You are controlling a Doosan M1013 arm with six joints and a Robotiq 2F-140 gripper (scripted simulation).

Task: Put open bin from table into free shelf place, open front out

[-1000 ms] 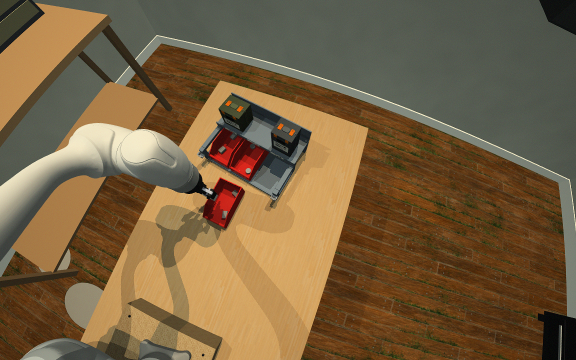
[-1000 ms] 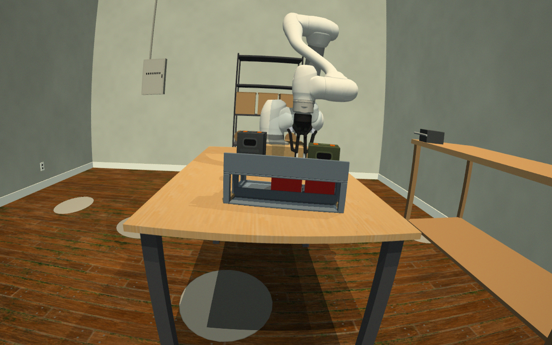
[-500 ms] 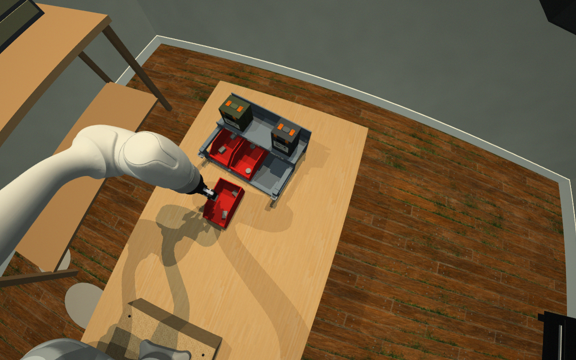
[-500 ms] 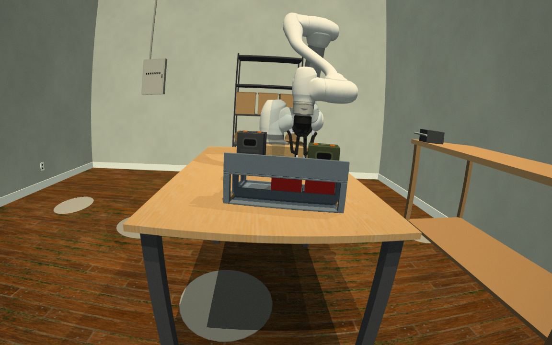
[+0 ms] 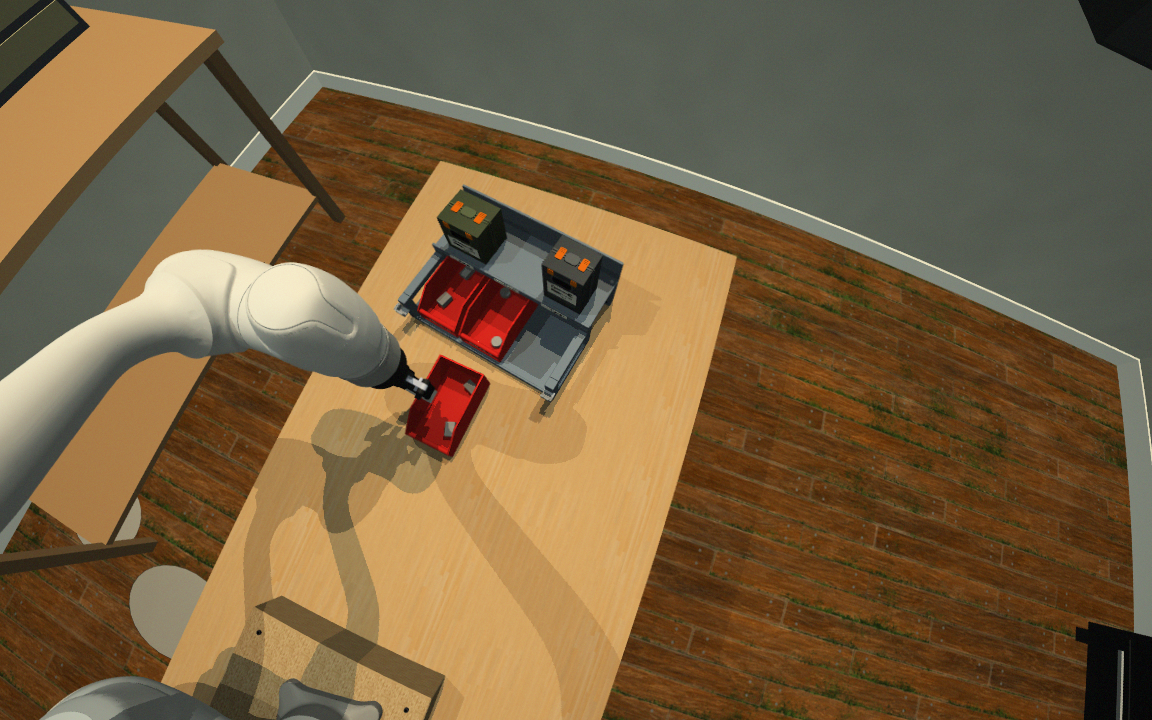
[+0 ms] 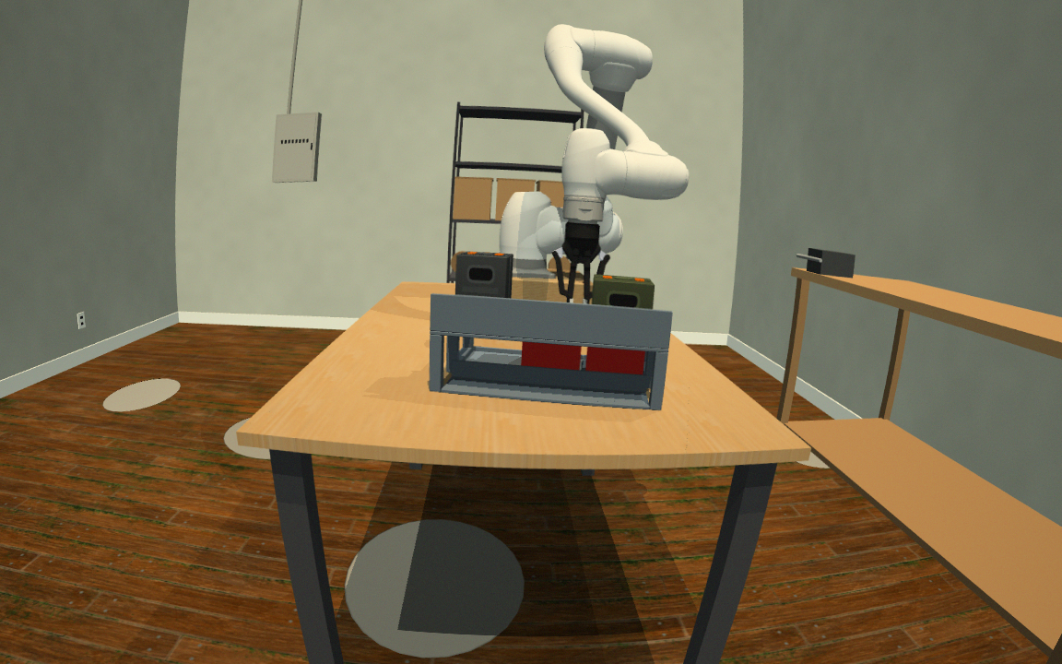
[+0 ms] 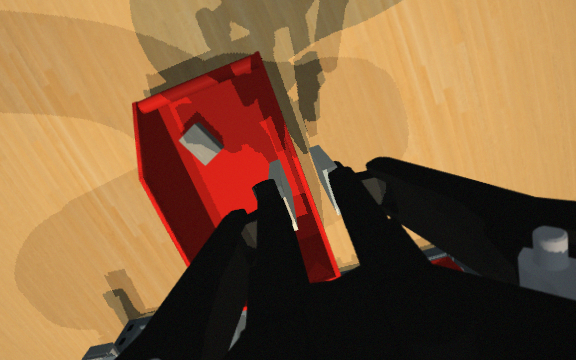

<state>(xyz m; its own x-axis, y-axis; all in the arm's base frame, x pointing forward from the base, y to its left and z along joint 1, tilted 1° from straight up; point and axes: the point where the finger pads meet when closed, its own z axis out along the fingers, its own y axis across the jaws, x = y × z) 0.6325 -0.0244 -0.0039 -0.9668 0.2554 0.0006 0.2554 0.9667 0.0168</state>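
Right now the front lip is 110 mm ahead of my hand, 80 mm to the right of it and 70 mm below it.
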